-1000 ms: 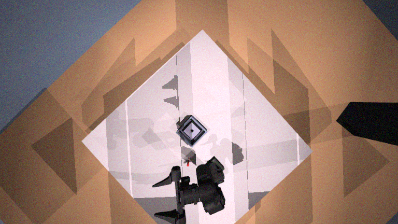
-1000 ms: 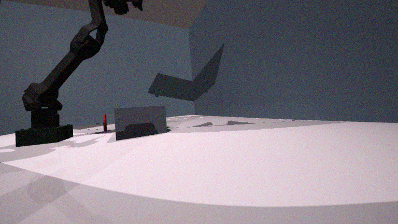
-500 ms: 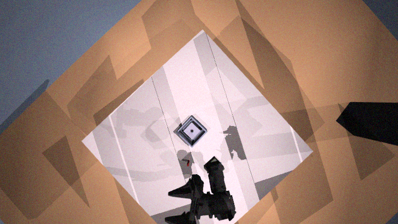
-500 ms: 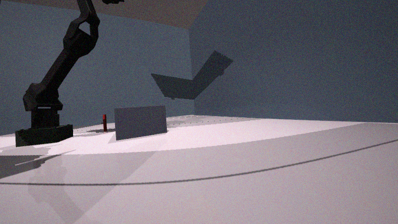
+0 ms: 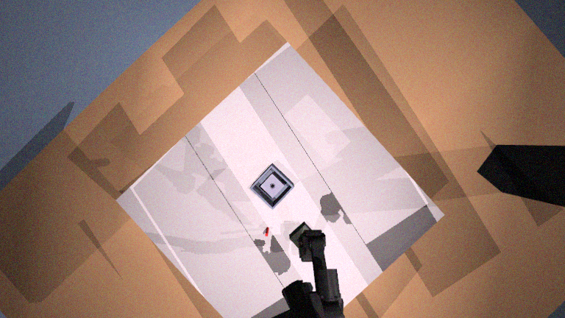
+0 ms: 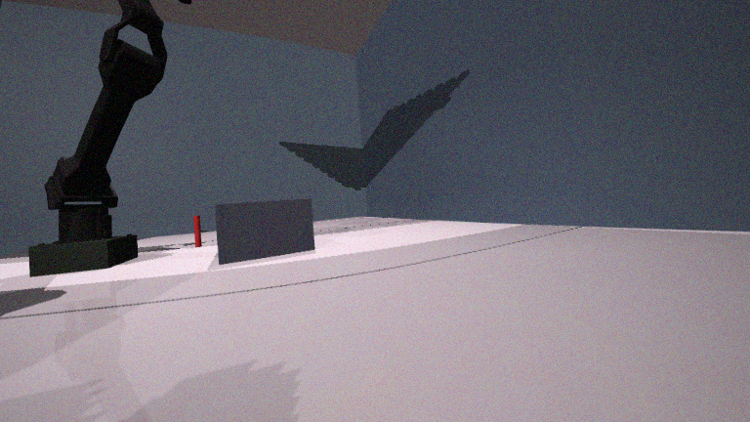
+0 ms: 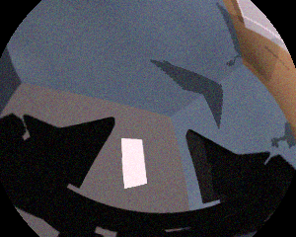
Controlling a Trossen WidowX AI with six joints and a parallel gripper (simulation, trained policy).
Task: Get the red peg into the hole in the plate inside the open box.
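The red peg lies 690 mm below my gripper tip, 100 mm to the left of it and 40 mm behind it. Round my gripper tip: grey box: 700 mm below, 110 mm to the right, 90 mm ahead.
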